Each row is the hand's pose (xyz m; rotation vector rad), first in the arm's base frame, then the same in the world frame.
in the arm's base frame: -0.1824 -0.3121 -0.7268 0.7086 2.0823 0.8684
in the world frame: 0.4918 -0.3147 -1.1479 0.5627 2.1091 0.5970
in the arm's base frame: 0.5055 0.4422 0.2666 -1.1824 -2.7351 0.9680
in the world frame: 1.1555 0.6602 -0.3491 1.1626 2.5062 -1.2409
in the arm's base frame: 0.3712 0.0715 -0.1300 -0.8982 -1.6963 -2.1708
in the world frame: 1.0300 0.2032 -0.6460 -0.9327 -2.0167 -2.0184
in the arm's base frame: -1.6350 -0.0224 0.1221 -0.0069 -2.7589 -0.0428
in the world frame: -0.9843 0.1805 -0.4476 -0.0835 -2.7790 0.3029
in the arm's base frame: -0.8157 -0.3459 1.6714 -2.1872 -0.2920 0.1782
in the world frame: -0.2196 0.2486 1.1608 -2.4407 -0.2937 0.1820
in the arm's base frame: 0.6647 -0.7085 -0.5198 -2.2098 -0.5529 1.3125
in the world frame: 1.3272 -0.6500 -0.8203 -2.4361 -0.4109 1.4087
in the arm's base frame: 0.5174 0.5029 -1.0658 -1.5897 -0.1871 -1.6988
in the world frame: 1.2114 0.3888 -1.6539 -1.7433 -0.4258 -1.7629
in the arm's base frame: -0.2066 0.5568 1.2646 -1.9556 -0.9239 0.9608
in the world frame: 0.4126 1.0205 0.5644 -2.1879 -0.8476 1.0855
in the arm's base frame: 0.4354 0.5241 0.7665 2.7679 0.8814 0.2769
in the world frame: 1.0701 0.8636 0.1122 2.5281 0.8355 0.1965
